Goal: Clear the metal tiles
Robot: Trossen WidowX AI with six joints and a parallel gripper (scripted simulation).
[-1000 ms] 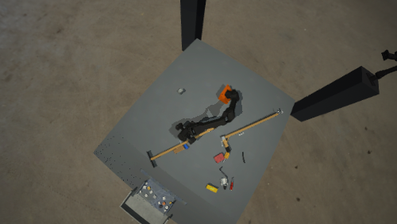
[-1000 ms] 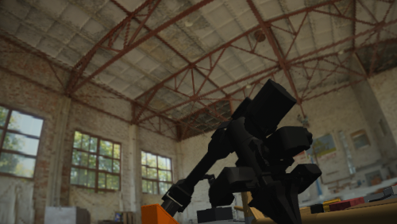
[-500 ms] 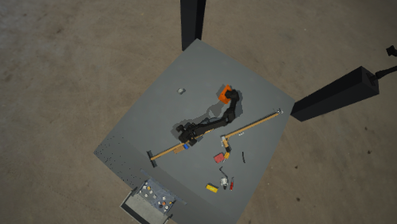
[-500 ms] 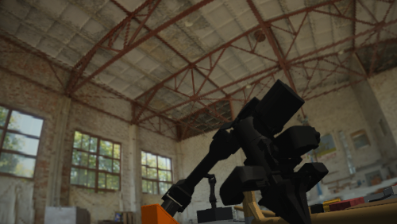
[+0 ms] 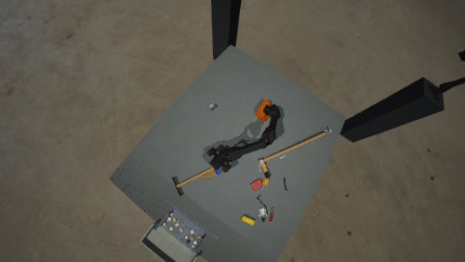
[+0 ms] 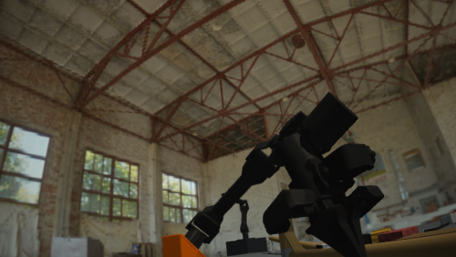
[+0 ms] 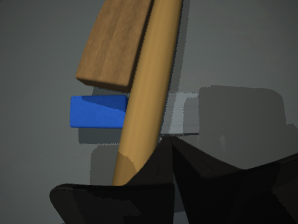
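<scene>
The long scraper lies 2 cm ahead of my gripper tip, 1 cm to the left of it and 5 cm above it. Also, from my gripper tip: red block (2 cm behind, 32 cm to the left); then wooden block (8 cm ahead); then blue block (3 cm ahead, 2 cm to the left).
</scene>
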